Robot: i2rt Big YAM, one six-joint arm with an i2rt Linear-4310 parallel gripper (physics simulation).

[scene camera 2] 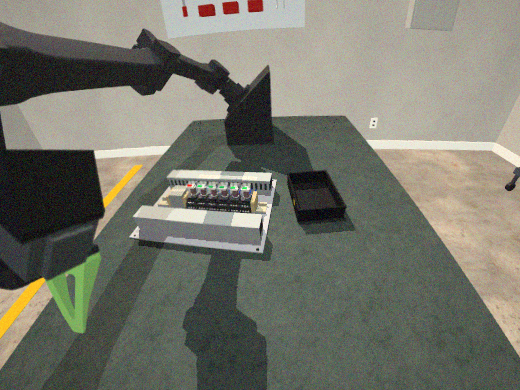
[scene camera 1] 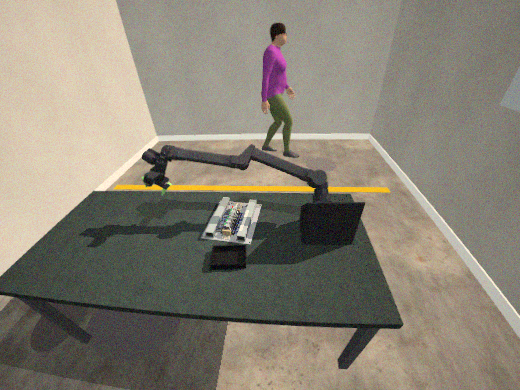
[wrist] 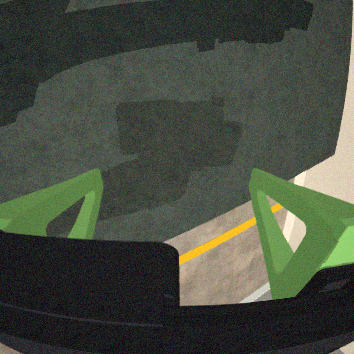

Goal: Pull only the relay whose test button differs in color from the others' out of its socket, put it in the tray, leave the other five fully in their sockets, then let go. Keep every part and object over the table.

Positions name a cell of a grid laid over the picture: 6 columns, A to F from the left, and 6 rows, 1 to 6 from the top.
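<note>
Panel plate (scene camera 2: B4), seen. My gripper (wrist: C3), seen.
</note>
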